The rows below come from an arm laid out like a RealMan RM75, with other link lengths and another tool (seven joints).
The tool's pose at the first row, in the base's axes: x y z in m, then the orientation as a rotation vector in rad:
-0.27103 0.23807 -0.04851 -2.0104 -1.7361 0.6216
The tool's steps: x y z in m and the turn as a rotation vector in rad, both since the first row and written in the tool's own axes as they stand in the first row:
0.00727 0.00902 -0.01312 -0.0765 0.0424 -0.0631
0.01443 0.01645 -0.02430 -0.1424 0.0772 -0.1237
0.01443 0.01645 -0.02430 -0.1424 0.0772 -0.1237
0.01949 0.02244 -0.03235 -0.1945 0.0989 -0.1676
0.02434 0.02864 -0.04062 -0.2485 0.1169 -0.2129
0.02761 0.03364 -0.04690 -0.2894 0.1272 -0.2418
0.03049 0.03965 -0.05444 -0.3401 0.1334 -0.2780
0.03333 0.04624 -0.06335 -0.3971 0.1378 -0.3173
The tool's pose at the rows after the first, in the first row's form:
-0.25527 0.24376 -0.04346 -1.9959 -1.8160 0.4957
-0.24193 0.24961 -0.03907 -1.9728 -1.8881 0.3852
-0.24193 0.24961 -0.03907 -1.9728 -1.8881 0.3852
-0.23181 0.25363 -0.03627 -1.9561 -1.9432 0.3042
-0.22143 0.25742 -0.03340 -1.9369 -2.0013 0.2240
-0.21336 0.25984 -0.03136 -1.9268 -2.0421 0.1678
-0.20380 0.26171 -0.02884 -1.9127 -2.0966 0.1040
-0.19298 0.26344 -0.02554 -1.8964 -2.1575 0.0341

